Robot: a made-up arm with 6 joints. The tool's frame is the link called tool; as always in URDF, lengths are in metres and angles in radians.
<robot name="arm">
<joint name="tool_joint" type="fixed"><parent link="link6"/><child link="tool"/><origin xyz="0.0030 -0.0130 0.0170" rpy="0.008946 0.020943 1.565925"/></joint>
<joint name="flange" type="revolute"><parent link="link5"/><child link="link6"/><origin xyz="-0.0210 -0.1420 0.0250" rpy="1.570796 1.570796 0.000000"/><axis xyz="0 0 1"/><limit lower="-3.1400" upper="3.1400" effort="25" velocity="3.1"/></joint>
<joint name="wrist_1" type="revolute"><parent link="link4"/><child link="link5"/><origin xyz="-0.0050 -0.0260 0.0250" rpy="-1.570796 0.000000 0.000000"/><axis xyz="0 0 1"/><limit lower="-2.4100" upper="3.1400" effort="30" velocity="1.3"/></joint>
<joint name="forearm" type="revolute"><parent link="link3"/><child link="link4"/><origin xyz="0.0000 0.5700 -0.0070" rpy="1.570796 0.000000 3.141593"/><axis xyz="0 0 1"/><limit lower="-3.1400" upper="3.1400" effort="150" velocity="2.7"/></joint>
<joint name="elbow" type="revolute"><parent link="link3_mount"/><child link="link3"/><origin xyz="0.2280 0.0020 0.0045" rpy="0.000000 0.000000 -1.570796"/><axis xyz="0 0 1"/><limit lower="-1.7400" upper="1.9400" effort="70" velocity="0.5"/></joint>
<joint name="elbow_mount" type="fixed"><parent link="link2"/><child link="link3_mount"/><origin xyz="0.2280 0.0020 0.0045" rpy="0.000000 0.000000 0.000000"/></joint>
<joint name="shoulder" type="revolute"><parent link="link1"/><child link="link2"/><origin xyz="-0.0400 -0.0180 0.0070" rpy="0.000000 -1.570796 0.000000"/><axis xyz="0 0 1"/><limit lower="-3.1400" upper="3.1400" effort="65" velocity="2.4"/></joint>
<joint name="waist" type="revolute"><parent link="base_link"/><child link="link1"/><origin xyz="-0.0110 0.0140 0.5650" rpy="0.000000 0.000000 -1.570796"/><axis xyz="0 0 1"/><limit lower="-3.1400" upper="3.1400" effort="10" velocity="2.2"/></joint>
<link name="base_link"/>
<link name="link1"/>
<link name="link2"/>
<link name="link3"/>
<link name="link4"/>
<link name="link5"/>
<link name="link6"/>
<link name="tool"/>
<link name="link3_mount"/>
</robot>
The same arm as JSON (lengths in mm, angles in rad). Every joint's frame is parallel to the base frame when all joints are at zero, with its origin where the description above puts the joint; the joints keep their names.
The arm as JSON. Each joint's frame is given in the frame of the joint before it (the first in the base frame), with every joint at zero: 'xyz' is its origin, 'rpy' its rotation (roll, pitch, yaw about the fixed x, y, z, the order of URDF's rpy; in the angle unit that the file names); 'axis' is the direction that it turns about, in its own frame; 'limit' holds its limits. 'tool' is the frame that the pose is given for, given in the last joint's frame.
{
  "units": {
    "length": "mm",
    "angle": "rad"
  },
  "joints": [
    {
      "name": "waist",
      "type": "revolute",
      "origin": {
        "xyz": [
          -11.0,
          14.0,
          565.0
        ],
        "rpy": [
          0.0,
          0.0,
          0.0
        ]
      },
      "axis": "+z",
      "limit": {
        "lower": -3.14,
        "upper": 3.14
      }
    },
    {
      "name": "shoulder",
      "type": "revolute",
      "origin": {
        "xyz": [
          -18.0,
          40.0,
          7.0
        ],
        "rpy": [
          0.0,
          0.0,
          0.0
        ]
      },
      "axis": "+y",
      "limit": {
        "lower": -3.14,
        "upper": 3.14
      }
    },
    {
      "name": "elbow",
      "type": "revolute",
      "origin": {
        "xyz": [
          4.0,
          9.0,
          456.0
        ],
        "rpy": [
          0.0,
          0.0,
          0.0
        ]
      },
      "axis": "+y",
      "limit": {
        "lower": -1.74,
        "upper": 1.94
      }
    },
    {
      "name": "forearm",
      "type": "revolute",
      "origin": {
        "xyz": [
          0.0,
          -7.0,
          570.0
        ],
        "rpy": [
          0.0,
          0.0,
          0.0
        ]
      },
      "axis": "+z",
      "limit": {
        "lower": -3.14,
        "upper": 3.14
      }
    },
    {
      "name": "wrist_1",
      "type": "revolute",
      "origin": {
        "xyz": [
          -5.0,
          -26.0,
          25.0
        ],
        "rpy": [
          0.0,
          0.0,
          0.0
        ]
      },
      "axis": "+y",
      "limit": {
        "lower": -2.41,
        "upper": 3.14
      }
    },
    {
      "name": "flange",
      "type": "revolute",
      "origin": {
        "xyz": [
          -21.0,
          25.0,
          142.0
        ],
        "rpy": [
          0.0,
          0.0,
          0.0
        ]
      },
      "axis": "+z",
      "limit": {
        "lower": -3.14,
        "upper": 3.14
      }
    }
  ],
  "tool": {
    "origin": {
      "xyz": [
        -13.0,
        -3.0,
        17.0
      ],
      "rpy": [
        0.0089,
        0.0209,
        -0.0049
      ]
    }
  }
}

